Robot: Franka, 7 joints.
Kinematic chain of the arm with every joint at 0, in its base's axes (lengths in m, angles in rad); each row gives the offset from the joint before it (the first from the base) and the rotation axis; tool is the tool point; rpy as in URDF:
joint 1: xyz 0 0 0.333 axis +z
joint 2: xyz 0 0 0 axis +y
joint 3: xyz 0 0 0.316 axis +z
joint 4: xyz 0.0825 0 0 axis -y
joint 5: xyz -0.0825 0 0.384 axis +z
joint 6: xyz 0 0 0 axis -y
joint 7: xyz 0.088 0 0 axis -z
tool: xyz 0 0 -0.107 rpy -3.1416 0 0
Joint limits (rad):
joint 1: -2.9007..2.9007
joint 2: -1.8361..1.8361
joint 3: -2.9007..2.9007
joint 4: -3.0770..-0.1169
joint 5: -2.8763..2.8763
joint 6: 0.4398..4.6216
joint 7: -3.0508..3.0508
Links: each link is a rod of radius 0.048 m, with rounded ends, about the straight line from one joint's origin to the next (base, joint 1, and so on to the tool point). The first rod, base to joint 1, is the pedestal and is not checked.
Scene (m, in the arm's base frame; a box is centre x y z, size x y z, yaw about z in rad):
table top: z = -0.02
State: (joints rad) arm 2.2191 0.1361 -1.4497 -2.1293 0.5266 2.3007 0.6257
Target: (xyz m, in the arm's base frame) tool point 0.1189 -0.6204 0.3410
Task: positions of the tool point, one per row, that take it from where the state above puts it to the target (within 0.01 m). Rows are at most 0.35 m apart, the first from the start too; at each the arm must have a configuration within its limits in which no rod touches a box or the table.
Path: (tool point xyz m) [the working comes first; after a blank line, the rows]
Joints at the target: 1.1852 -0.3716 -2.5268 -1.9566 0.5330 2.4904 0.6257
Straight joint move there: clear.

1: 0.5522 0.1448 0.4534
2: 0.5616 -0.1758 0.4505
3: 0.4028 -0.4599 0.4097
4: 0.1189 -0.6204 0.3410

